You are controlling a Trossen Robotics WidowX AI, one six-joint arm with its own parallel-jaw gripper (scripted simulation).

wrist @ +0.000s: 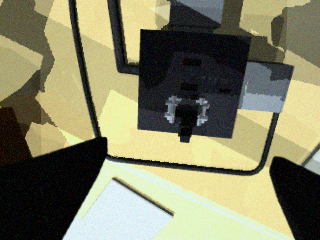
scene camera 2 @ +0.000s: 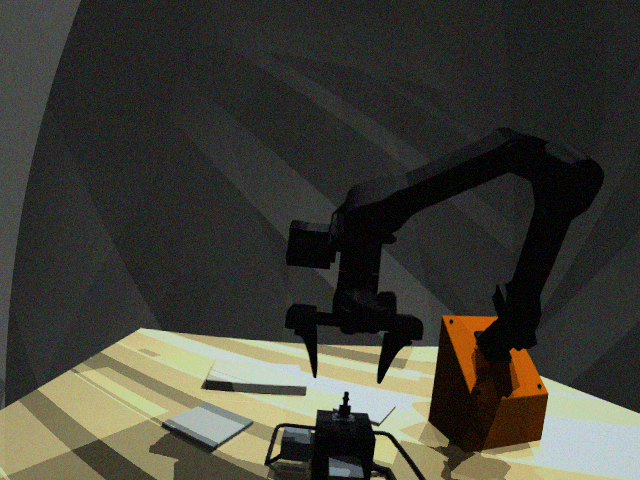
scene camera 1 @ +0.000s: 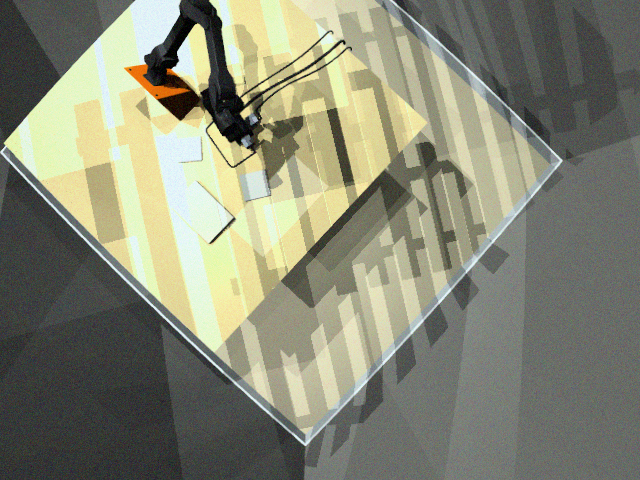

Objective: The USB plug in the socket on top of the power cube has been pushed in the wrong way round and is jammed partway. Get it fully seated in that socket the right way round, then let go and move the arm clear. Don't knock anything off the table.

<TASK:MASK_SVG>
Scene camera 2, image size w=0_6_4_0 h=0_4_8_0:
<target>my gripper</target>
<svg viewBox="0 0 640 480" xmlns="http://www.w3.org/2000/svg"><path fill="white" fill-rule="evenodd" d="M339 271L337 289L333 297L333 313L316 312L317 306L294 303L288 308L285 328L295 329L295 335L301 336L308 352L313 378L316 378L318 366L316 324L340 327L341 333L345 335L359 332L375 334L379 331L389 331L389 333L384 333L379 359L377 384L381 384L398 351L405 346L411 346L411 340L422 340L423 323L421 319L414 317L412 314L397 314L397 301L394 292L379 292L377 294L379 275Z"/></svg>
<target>plate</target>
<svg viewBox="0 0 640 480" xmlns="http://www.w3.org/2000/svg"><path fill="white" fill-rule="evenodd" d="M162 422L162 426L212 452L246 428L249 428L250 425L253 425L254 421L206 402Z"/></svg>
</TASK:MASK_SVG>
